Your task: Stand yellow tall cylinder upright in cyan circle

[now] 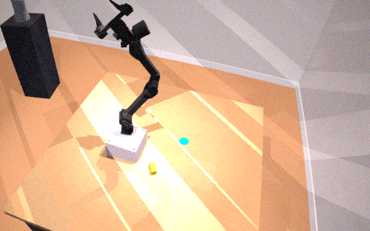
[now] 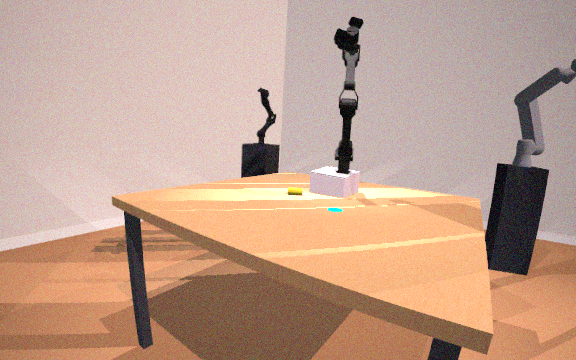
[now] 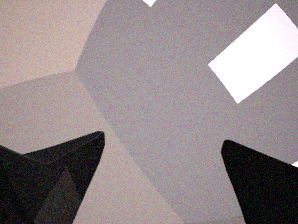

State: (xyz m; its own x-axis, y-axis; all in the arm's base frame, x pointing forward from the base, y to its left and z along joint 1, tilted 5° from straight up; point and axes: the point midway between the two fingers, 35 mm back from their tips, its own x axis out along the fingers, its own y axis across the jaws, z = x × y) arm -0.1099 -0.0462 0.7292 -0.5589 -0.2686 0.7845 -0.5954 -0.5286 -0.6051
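My gripper tip is now 86 cm above the yellow tall cylinder, 25 cm short of it and 15 cm to the left of it. The rest, counted from my gripper tip: cyan circle 87 cm below, 42 cm ahead, 10 cm to the left.
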